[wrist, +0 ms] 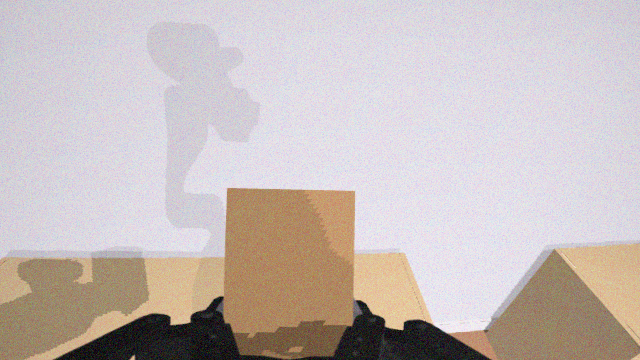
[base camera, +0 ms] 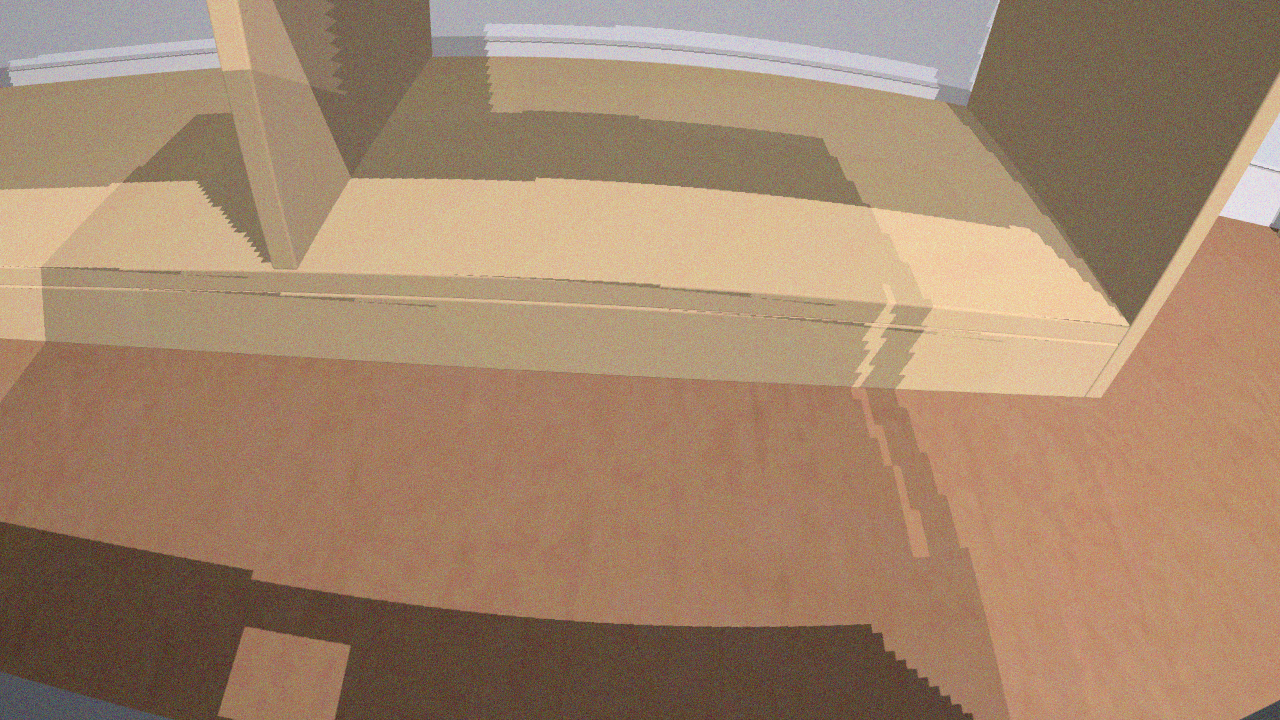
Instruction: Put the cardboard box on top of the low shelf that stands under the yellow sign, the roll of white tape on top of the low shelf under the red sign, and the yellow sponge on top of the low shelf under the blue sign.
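Places are measured from the arm's base along level axes (x back, y right, z up), in metres.
Where they show: gripper, fingertip midpoint: (wrist: 290,307).
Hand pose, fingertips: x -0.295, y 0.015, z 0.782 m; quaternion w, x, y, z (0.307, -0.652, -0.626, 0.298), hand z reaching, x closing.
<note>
Each offset is from my fingertips to the top centre of the thing. "pt": to the spot under its first point. Level surfaces: height alone.
My gripper (wrist: 290,307) is shut on the cardboard box {dx +0.002, dy +0.000, dz +0.079 m} (wrist: 287,255), a plain brown box held upright between the two black fingers in the wrist view. Behind and below the box is the top of a low wooden shelf {dz -0.569 m} (wrist: 382,280); the box hides part of it. The height of the box over the shelf top is hard to tell. In the base camera view the shelf's lower part, with its base front {pt dx -0.142, dy -0.063, dz -1.146 m} (base camera: 537,335), stands close ahead. The signs, the white tape and the yellow sponge do not show in either view.
A second low shelf (wrist: 560,305) stands to the right in the wrist view, with a gap between the two. A pale wall (wrist: 450,125) rises behind them. The shelf's divider {pt dx -0.140, dy -0.217, dz -1.034 m} (base camera: 277,179) and right side panel (base camera: 1136,134) show in the base camera view, with wooden floor {dz -1.179 m} (base camera: 537,483) in front.
</note>
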